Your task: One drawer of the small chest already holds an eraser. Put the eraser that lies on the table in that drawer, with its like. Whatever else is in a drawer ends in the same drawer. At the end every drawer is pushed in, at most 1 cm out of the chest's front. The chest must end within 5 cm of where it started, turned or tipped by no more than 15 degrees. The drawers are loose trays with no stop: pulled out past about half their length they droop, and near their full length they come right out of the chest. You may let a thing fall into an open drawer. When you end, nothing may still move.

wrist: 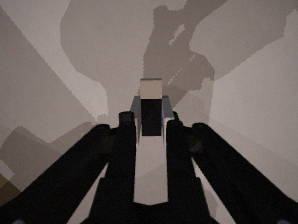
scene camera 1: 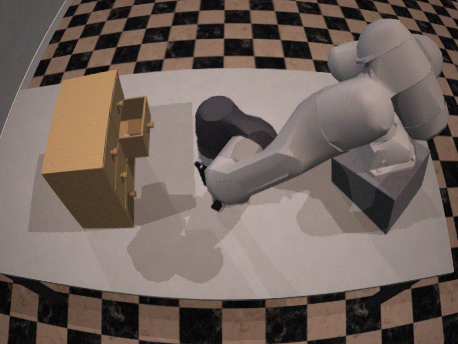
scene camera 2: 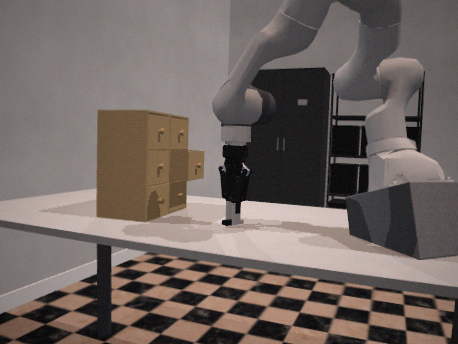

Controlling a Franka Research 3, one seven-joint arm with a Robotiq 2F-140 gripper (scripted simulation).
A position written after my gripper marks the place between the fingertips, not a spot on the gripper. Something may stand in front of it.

Note:
In view: my gripper [scene camera 2: 232, 223], a wooden chest [scene camera 1: 73, 162] and a drawer [scene camera 1: 135, 118].
The wooden chest is seen too in scene camera 2 [scene camera 2: 122, 135]. My gripper is seen too in the wrist view [wrist: 151, 106].

